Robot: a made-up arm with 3 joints.
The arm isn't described. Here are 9 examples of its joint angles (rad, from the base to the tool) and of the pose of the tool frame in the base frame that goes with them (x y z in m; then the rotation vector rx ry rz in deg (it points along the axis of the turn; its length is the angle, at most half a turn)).
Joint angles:
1: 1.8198 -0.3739 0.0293
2: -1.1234 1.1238 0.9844
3: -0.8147 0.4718 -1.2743
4: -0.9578 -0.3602 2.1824
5: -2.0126 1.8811 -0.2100
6: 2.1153 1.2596 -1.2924
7: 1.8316 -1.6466 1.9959
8: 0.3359 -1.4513 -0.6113
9: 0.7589 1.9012 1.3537
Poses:
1: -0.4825 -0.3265 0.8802 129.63 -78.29 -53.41
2: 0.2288 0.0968 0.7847 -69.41 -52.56 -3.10
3: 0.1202 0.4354 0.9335 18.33 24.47 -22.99
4: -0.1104 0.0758 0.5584 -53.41 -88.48 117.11
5: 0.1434 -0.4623 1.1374 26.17 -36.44 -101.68
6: -0.3197 -0.2945 0.1839 -105.50 -5.13 53.14
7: -0.3395 0.1099 1.0480 -30.91 -148.83 -88.10
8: -0.6722 0.2049 0.8765 -82.48 128.67 29.50
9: 0.1996 0.2928 0.6315 118.85 103.62 -56.21
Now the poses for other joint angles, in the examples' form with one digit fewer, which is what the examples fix.
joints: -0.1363 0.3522 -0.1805
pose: -0.240 0.305 0.468 -57.0 5.6 33.7
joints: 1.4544 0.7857 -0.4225
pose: -0.274 -0.246 0.289 -119.9 -0.5 65.1
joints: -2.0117 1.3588 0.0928
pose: 0.239 -0.208 1.092 13.8 -31.5 -69.3
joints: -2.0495 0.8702 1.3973
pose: 0.199 -0.068 0.801 -50.8 -48.3 -22.1
